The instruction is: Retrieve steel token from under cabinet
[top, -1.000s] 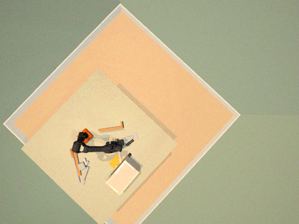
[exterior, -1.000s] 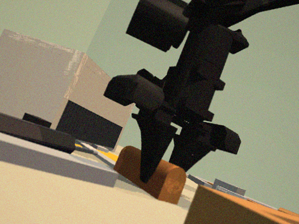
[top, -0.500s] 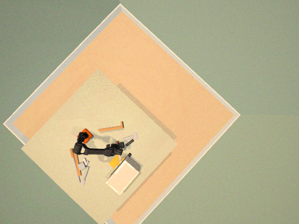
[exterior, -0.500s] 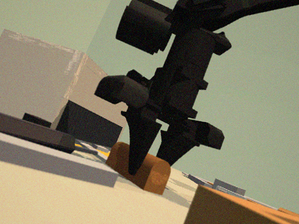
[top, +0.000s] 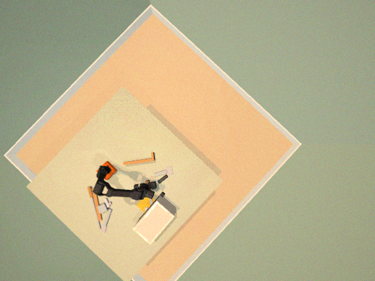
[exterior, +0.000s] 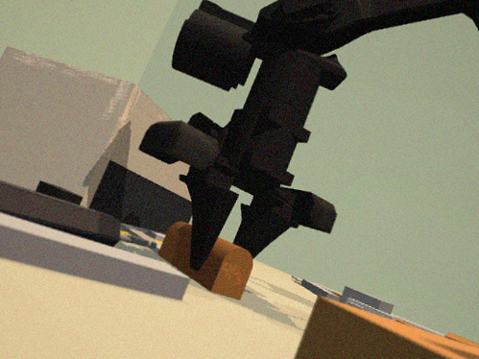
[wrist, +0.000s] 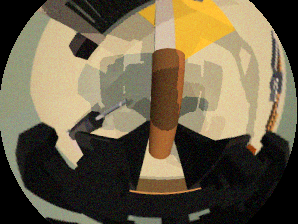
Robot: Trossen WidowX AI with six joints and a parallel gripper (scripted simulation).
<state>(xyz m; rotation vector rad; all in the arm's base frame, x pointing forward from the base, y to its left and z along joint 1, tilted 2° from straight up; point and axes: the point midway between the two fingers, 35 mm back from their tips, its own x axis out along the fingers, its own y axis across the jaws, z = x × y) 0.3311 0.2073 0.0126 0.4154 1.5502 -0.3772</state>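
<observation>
The dark screwdriver lies 5 cm ahead of my gripper tip and 9 cm to the left of it. Also, from my gripper tip: token: 17 cm ahead, 16 cm to the right; orange stick: 14 cm behind, 49 cm to the right.
</observation>
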